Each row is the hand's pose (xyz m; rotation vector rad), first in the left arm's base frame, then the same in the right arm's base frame.
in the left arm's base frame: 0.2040 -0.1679 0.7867 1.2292 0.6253 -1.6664
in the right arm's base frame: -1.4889 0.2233 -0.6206 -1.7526 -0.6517 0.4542
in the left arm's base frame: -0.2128 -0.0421 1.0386 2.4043 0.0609 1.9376
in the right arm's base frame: -1.8695 0.2649 -0.2944 -0.5062 2.4322 -0.8107
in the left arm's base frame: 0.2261 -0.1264 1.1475 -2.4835 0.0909 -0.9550
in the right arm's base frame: -1.8031 0.0577 -0.6996 -0.0713 1.6955 -0.7652
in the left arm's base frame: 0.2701 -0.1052 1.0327 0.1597 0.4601 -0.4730
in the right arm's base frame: -1.6787 0.0563 -0.6910 2.6284 0.2361 -1.1182
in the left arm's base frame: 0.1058 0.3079 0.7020 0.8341 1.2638 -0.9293
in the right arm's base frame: -1.3947 -0.0634 -0.2305 -2.6155 -0.5713 -0.0493
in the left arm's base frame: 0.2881 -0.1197 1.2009 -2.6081 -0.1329 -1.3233
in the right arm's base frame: -1.8261 0.0012 -0.7546 -0.3760 1.9339 -0.8543
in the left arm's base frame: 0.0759 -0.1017 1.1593 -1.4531 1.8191 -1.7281
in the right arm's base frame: -1.8709 0.1153 -0.5756 0.9837 2.5252 0.4784
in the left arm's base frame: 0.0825 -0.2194 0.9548 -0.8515 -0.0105 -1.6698
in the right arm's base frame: -1.6964 0.2717 -0.6036 1.3162 2.0023 -1.7555
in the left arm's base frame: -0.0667 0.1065 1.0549 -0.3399 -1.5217 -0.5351
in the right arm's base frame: -1.8083 0.0660 -0.3143 0.4511 -0.1025 -2.8850
